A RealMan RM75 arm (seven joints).
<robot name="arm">
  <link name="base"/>
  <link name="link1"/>
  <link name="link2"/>
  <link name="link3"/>
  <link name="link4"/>
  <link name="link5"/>
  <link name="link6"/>
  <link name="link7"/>
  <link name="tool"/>
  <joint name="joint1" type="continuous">
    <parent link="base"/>
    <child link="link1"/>
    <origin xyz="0 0 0.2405" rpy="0 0 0"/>
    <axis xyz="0 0 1"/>
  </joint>
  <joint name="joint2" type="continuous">
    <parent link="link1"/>
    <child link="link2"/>
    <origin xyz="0 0 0" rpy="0 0 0"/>
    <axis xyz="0 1 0"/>
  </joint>
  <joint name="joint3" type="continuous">
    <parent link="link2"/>
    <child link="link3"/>
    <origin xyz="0 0 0.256" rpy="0 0 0"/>
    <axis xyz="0 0 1"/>
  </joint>
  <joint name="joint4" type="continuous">
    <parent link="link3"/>
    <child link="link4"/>
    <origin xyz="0 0 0" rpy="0 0 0"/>
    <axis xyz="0 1 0"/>
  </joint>
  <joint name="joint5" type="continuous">
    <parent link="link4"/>
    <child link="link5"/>
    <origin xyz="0 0 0.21" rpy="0 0 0"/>
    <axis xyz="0 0 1"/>
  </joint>
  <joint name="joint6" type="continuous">
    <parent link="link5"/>
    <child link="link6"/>
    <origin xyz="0 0 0" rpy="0 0 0"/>
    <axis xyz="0 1 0"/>
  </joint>
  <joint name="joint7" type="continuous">
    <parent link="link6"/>
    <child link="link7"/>
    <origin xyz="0 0 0.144" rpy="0 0 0"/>
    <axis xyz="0 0 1"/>
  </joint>
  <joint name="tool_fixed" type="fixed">
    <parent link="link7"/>
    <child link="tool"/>
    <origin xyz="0 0 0" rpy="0 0 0"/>
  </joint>
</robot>
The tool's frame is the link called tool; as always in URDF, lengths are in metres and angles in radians. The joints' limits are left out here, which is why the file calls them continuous.
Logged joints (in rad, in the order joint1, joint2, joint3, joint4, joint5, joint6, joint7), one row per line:
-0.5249 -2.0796 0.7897 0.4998 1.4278 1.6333 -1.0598
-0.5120 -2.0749 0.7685 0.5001 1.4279 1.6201 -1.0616
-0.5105 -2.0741 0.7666 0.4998 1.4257 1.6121 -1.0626
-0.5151 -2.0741 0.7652 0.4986 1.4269 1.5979 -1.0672
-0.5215 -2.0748 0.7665 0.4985 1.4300 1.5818 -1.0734
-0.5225 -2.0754 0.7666 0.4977 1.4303 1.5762 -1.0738
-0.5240 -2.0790 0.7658 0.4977 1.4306 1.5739 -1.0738
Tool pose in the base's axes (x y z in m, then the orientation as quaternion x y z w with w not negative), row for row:
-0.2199 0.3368 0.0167 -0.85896 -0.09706 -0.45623 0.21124
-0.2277 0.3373 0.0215 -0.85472 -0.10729 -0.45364 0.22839
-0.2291 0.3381 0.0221 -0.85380 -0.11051 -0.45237 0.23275
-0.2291 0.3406 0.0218 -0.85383 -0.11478 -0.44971 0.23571
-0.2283 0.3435 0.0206 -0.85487 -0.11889 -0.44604 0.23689
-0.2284 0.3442 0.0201 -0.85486 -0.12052 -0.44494 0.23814
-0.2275 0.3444 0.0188 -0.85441 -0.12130 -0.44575 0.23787
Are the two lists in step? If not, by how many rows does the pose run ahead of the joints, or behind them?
They are in step.
